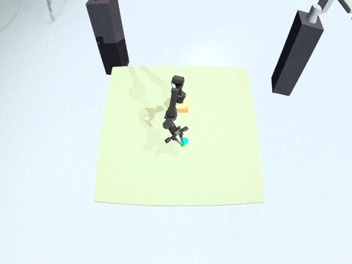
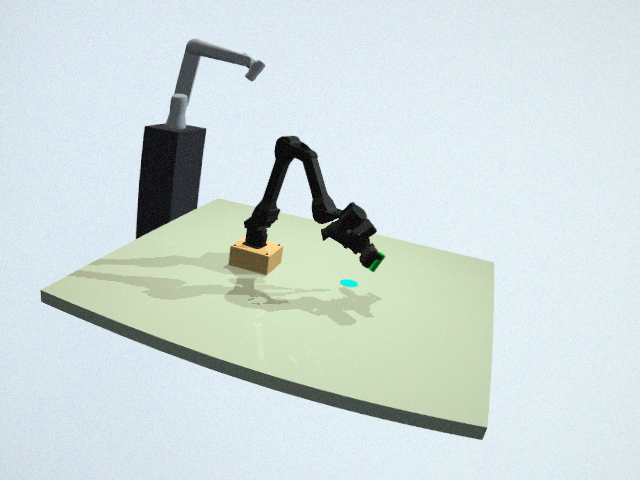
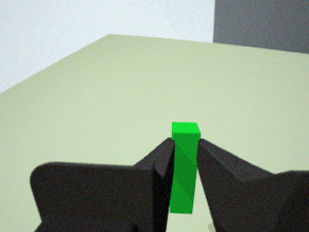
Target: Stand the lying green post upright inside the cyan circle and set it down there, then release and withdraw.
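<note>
The cyan circle lies 120 mm below my gripper tip and 90 mm behind it. From my gripper tip the other things lie so: green post (20 mm below, 10 mm behind).
</note>
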